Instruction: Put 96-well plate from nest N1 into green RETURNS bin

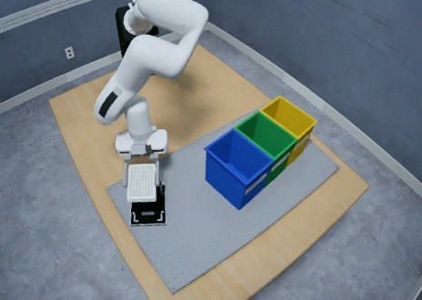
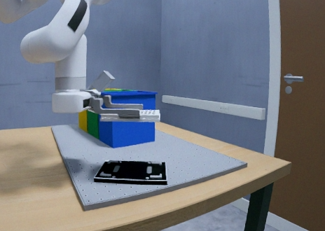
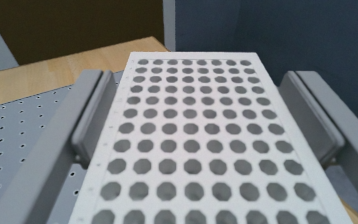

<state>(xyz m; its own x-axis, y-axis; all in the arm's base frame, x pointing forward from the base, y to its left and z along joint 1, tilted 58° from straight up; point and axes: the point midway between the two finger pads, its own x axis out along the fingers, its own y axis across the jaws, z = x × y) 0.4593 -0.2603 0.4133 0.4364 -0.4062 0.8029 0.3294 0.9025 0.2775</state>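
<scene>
Now: hand 14 cm short of the green bin, 41 cm to the right of it and 7 cm above it. Round my hand: blue bin (14 cm ahead, 28 cm to the left, 7 cm below); black plate nest (15 cm below); white 96-well plate (1 cm below).
</scene>
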